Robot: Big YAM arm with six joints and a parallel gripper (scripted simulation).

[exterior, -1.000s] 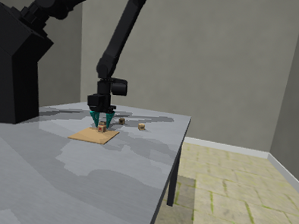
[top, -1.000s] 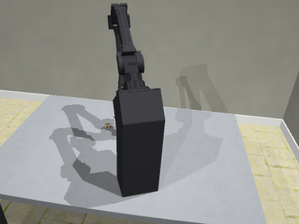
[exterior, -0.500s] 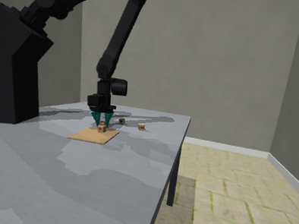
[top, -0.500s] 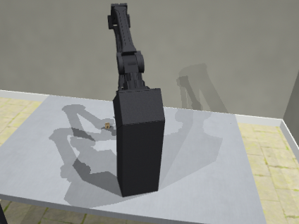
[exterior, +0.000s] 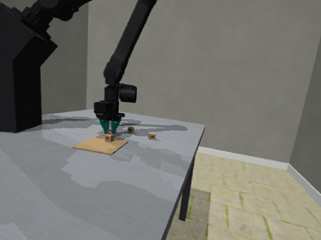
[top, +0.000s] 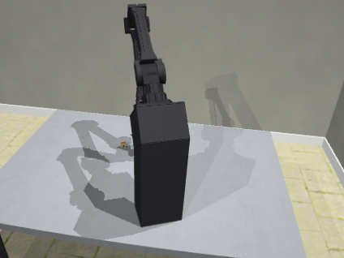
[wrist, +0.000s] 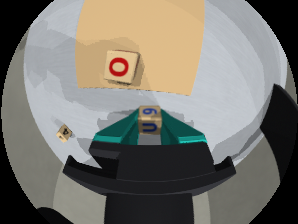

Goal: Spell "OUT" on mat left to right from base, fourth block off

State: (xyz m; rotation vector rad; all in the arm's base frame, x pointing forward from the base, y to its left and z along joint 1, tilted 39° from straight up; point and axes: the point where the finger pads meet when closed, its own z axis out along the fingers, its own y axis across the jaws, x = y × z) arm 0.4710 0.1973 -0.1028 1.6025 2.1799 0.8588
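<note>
Now: hand 60 mm short of the tan mat, 90 mm to the left of it and 10 mm above it.
</note>
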